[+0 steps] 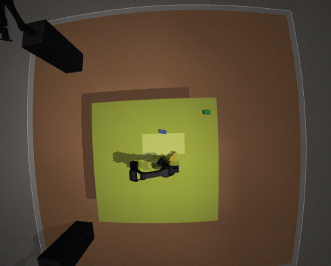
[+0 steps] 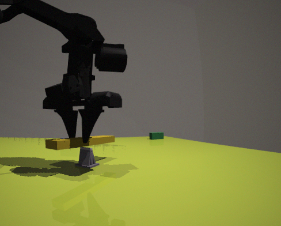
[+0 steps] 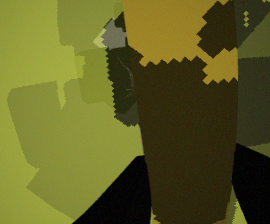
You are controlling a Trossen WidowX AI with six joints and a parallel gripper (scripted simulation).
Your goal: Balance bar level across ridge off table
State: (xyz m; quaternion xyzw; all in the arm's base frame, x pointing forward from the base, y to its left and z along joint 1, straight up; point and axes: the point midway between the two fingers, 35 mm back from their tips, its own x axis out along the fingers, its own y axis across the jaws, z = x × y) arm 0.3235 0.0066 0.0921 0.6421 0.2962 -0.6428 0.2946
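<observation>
Right now the yellow bar is 2 cm to the left of my gripper tip and 2 cm ahead of it. From my gripper tip the other things lie so: blue block (31 cm to the left, 4 cm below, 3 cm behind); then green block (49 cm to the left, 42 cm ahead, 4 cm below).
</observation>
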